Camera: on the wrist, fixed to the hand. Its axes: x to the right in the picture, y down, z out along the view.
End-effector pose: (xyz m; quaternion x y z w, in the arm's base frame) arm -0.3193 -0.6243 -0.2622 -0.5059 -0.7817 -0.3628 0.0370
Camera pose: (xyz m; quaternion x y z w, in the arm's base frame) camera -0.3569 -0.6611 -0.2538 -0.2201 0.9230 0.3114 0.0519
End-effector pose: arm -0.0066 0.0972 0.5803 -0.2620 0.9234 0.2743 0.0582
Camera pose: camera 0.0181 0.0539 0.5991 -0.8474 0.5201 0.0486 0.0946
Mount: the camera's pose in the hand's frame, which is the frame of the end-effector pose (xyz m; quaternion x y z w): -0.0063 -0.0346 -0.0400 0.0733 0.1627 -0.6694 0.7212
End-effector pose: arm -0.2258 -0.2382 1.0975 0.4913 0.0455 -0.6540 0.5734
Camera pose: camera -0.2306 -0.1971 1.0639 -0.4723 -0.4070 0.7789 0.0677
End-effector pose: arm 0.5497 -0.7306 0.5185 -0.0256 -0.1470 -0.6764 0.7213
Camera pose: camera 0.5225 -0.7368 0.4731 0.2428 -0.0554 -0.9640 0.0932
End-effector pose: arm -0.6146 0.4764 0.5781 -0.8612 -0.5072 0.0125 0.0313
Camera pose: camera -0.6457 0.4860 0.6202 -0.2813 -0.9362 -0.1149 0.1766
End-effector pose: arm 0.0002 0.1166 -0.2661 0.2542 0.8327 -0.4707 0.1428
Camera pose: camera -0.0138 0.1342 -0.2178 0.2870 -0.7594 0.4547 0.3662
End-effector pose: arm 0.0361 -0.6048 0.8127 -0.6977 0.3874 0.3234 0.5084
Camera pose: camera 0.0654 -0.6355 0.8449 -0.7779 -0.0812 -0.2490 0.5713
